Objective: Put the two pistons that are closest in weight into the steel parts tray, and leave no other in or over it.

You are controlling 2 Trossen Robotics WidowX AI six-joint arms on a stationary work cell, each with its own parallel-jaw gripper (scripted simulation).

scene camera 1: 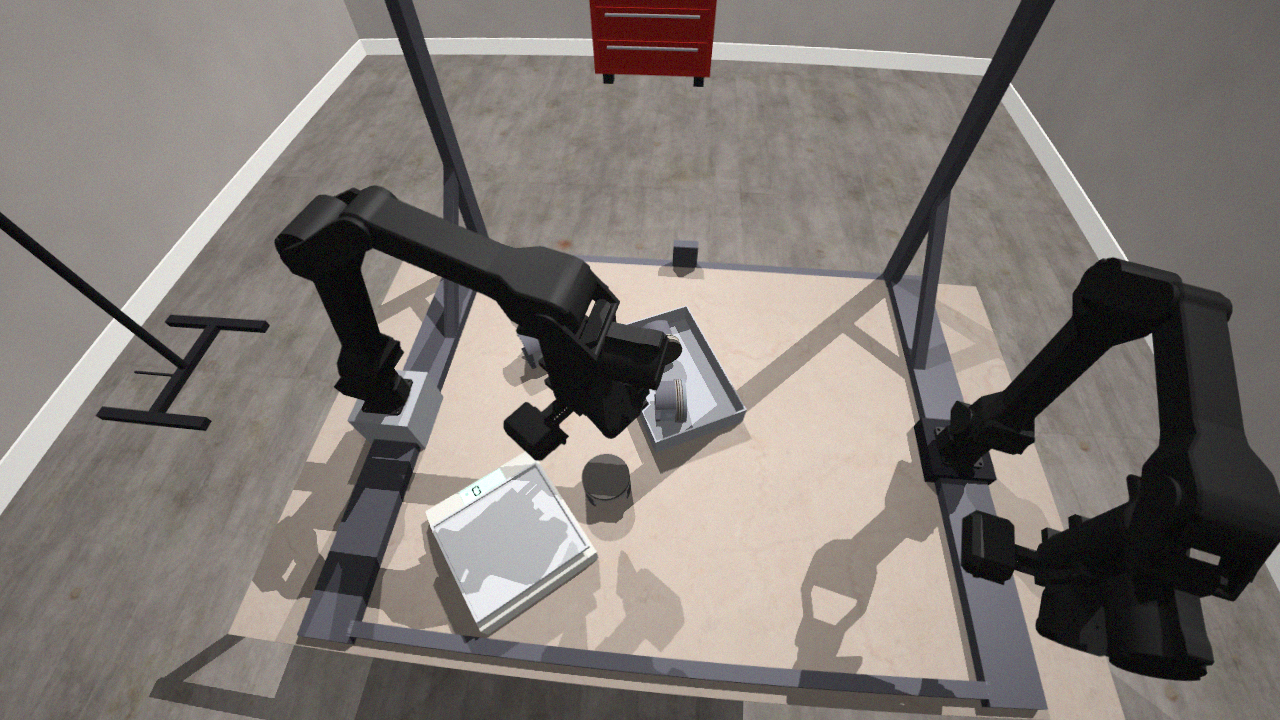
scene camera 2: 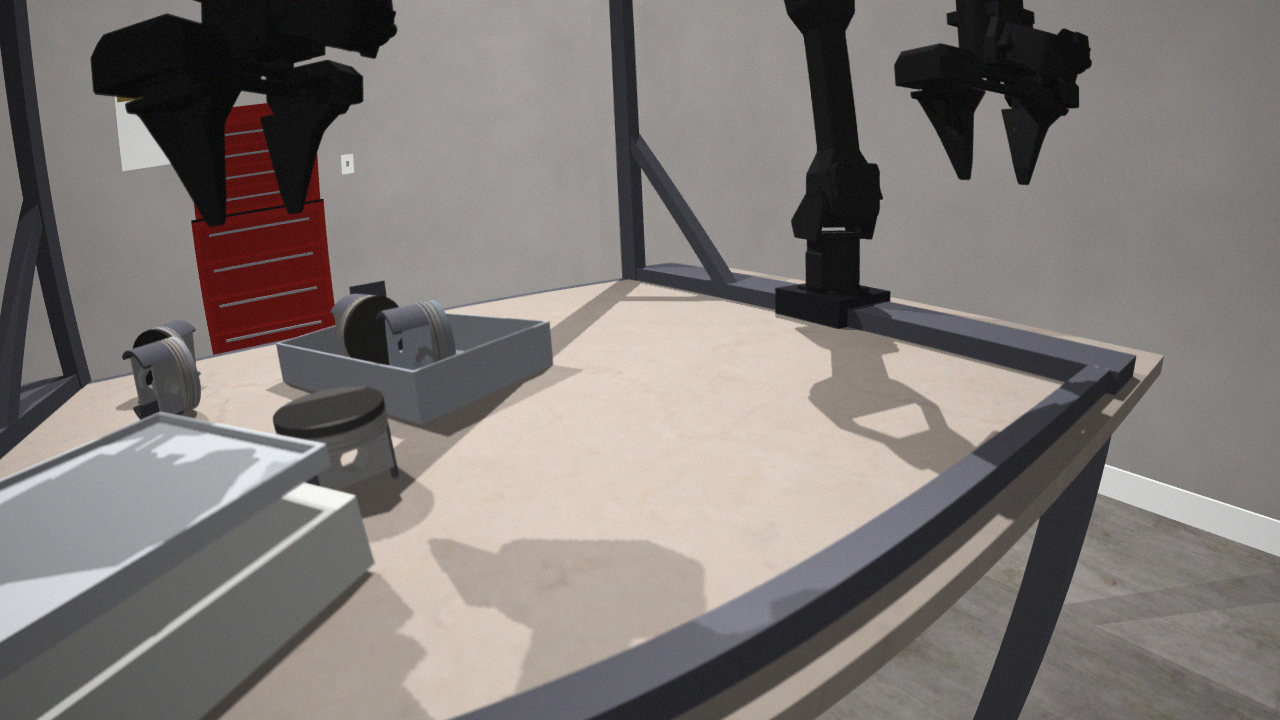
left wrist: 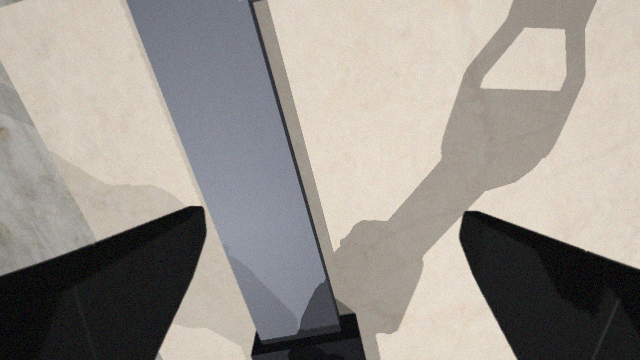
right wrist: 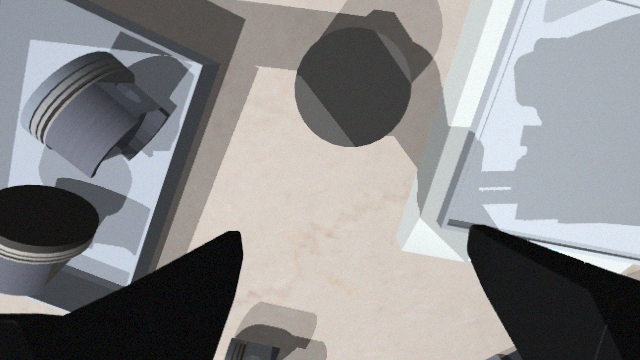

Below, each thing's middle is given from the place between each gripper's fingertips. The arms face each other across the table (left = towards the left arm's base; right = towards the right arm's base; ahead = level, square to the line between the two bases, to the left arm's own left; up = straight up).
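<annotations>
From my right hand: scale pan (scene camera 2: 94, 525) 14 cm below, 10 cm to the right, 13 cm ahead; scale (scene camera 2: 190, 637) 16 cm below, 10 cm to the right, 12 cm ahead; steel parts tray (scene camera 2: 507, 350) 19 cm below, 11 cm to the left, 18 cm behind.
My left gripper: 190 mm above the steel parts tray, 350 mm past it, 400 mm to the left of it. From my left hand: scale pan 150 mm below, 40 mm behind, 610 mm to the right; scale 160 mm below, 50 mm behind, 620 mm to the right.
</annotations>
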